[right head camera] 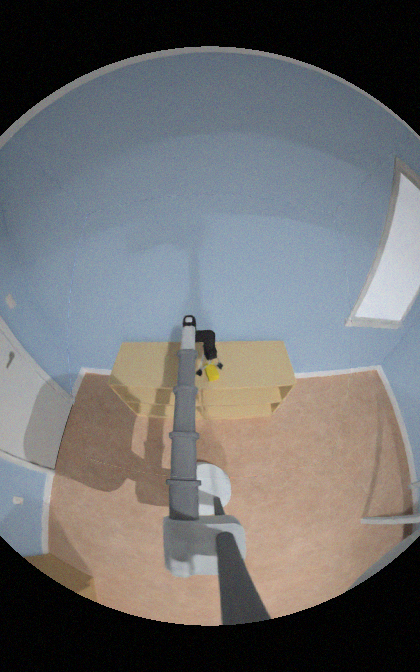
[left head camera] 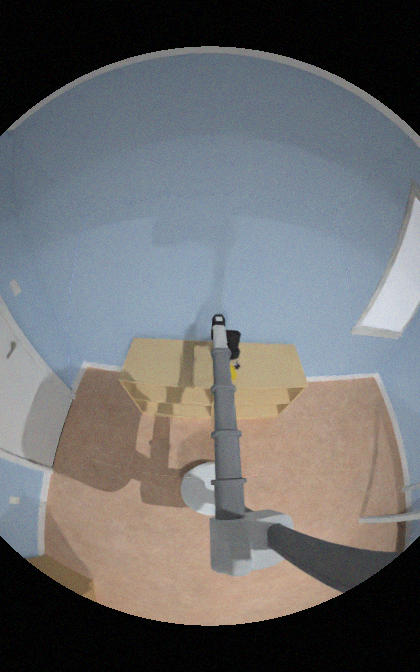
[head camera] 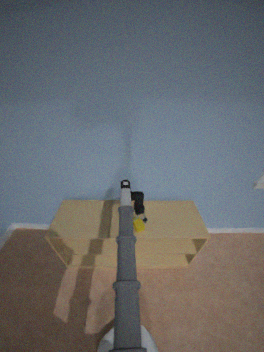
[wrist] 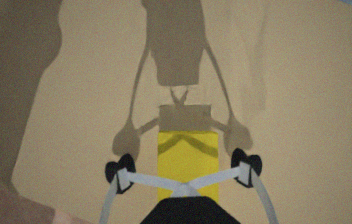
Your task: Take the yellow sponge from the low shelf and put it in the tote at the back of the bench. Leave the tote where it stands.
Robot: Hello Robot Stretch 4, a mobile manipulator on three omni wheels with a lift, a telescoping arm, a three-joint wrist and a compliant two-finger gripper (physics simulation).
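Frame: origin at the robot's base, x right, y back, z down, level; centimetres.
Seen in the pictures: gripper, fingertip midpoint: (head camera: 137,224) (wrist: 182,163).
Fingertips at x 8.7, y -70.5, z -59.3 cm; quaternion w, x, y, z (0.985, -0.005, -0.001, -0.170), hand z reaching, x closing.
Note:
A point is followed by its place in that frame.
The yellow sponge (head camera: 139,224) {z -62.7, x 10.2, y -67.9 cm} (left head camera: 233,372) (right head camera: 212,372) (wrist: 188,160) {z -62.7, x 8.9, y -71.8 cm} lies on top of the low wooden shelf (head camera: 172,218) {z -58.3, x 38.4, y -75.4 cm} (left head camera: 272,362) (right head camera: 255,362) (wrist: 300,100) {z -58.2, x 20.6, y -82.0 cm}, near its front edge. My gripper (right head camera: 209,369) (wrist: 182,163) {z -59.3, x 8.7, y -70.5 cm} is open above the sponge. In the wrist view its black fingertips stand one on each side of the sponge, apart from it, and the gripper's shadow falls on the shelf top and across the sponge. The arm hides part of the sponge in the left head view. The tote and the bench do not show in these views.
A blue wall (head camera: 200,150) {z -108.3, x 56.0, y -98.6 cm} stands right behind the shelf. A door (left head camera: 30,405) (right head camera: 30,410) is at the left, and a window (left head camera: 395,280) (right head camera: 387,260) at the right. Part of a wooden piece of furniture (left head camera: 65,575) (right head camera: 65,575) shows at the lower left.

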